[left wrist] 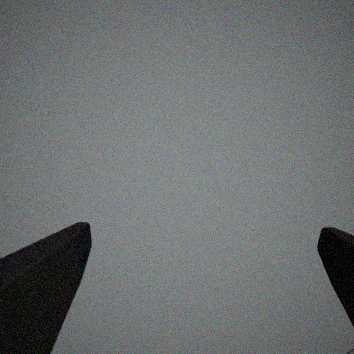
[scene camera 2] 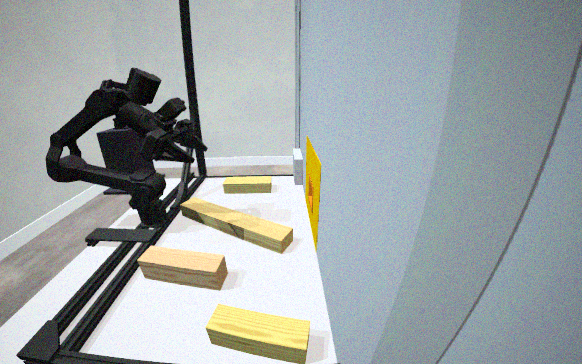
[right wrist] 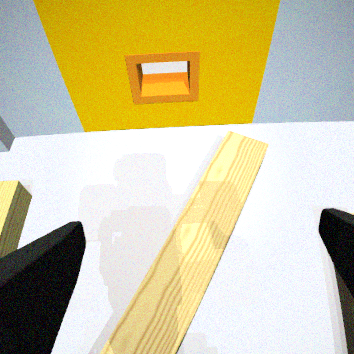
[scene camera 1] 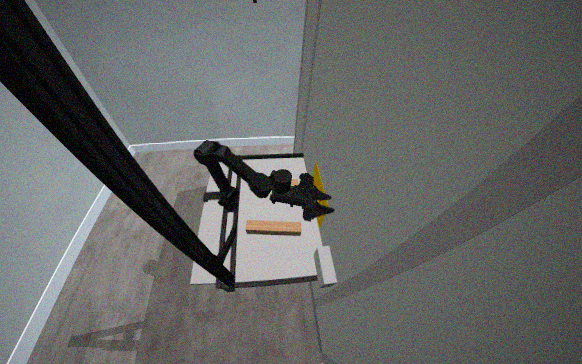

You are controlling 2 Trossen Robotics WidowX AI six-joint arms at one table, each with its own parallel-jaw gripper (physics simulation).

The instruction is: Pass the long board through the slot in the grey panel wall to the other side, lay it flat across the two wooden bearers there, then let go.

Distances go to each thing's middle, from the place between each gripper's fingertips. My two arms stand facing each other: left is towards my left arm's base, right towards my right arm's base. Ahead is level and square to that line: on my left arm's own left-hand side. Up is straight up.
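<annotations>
The orange-rimmed slot (right wrist: 173, 86) is 290 mm to the left of my right hand, and it is also 20 mm behind that hand and 110 mm below it. Counted from my left hand, the slot is 16 cm ahead, 4 cm to the right and 20 cm below. Going by its middle, the orange-rimmed slot is nearer to my left hand than to my right hand.
</annotations>
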